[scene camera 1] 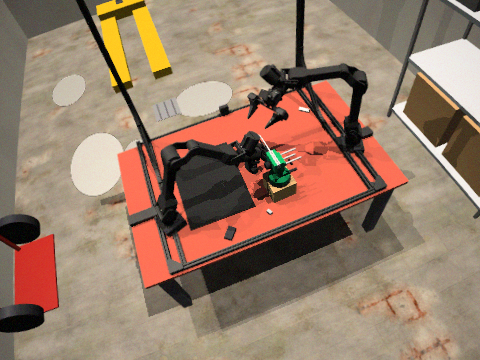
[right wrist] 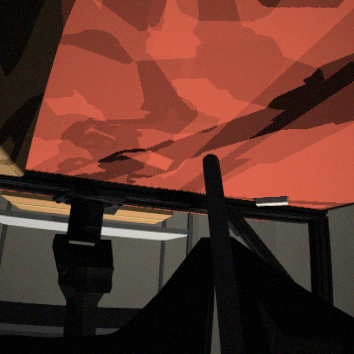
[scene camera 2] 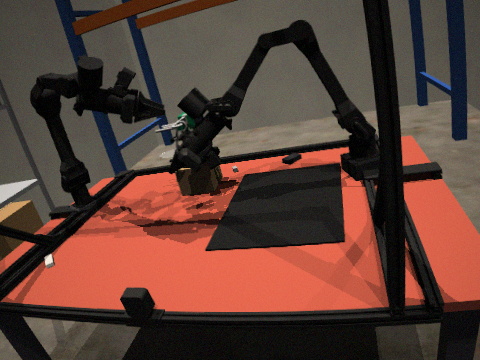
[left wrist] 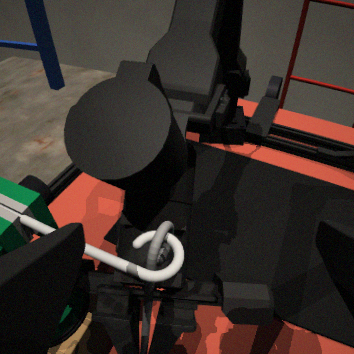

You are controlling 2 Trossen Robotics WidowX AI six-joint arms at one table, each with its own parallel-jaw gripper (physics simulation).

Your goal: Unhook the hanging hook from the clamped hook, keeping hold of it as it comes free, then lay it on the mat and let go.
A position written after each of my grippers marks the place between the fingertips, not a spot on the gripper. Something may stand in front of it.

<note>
My left gripper (scene camera 2: 164, 109) is open, with nothing in its grasp. Also in view: a hanging hook (right wrist: 228, 315). My right gripper (scene camera 2: 169, 172) grips the hanging hook. Further things: a black mat (scene camera 2: 301, 206) and a wooden block (scene camera 2: 205, 180).
My left gripper shows as well in scene camera 1 (scene camera 1: 256, 123) and in the left wrist view (left wrist: 202, 233). My right gripper shows as well in the right wrist view (right wrist: 215, 247). The black mat also shows in scene camera 1 (scene camera 1: 210, 190) and in the left wrist view (left wrist: 248, 216).
</note>
